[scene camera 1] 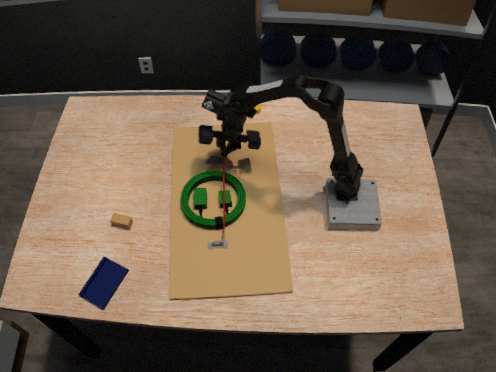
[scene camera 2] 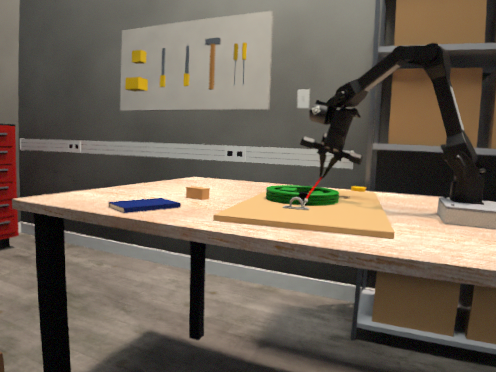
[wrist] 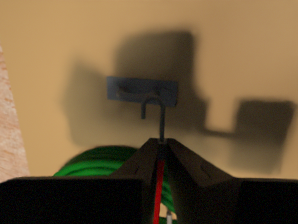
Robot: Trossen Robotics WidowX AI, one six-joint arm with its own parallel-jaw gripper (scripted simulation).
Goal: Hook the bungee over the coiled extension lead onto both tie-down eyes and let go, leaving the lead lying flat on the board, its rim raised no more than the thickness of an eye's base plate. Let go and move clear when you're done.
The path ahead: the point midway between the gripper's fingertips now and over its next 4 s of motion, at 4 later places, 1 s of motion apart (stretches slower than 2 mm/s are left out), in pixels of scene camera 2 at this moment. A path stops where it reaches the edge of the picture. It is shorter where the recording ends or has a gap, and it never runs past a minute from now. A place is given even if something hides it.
My gripper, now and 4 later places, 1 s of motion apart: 321,177; 320,184; 320,190; 320,190; 317,190
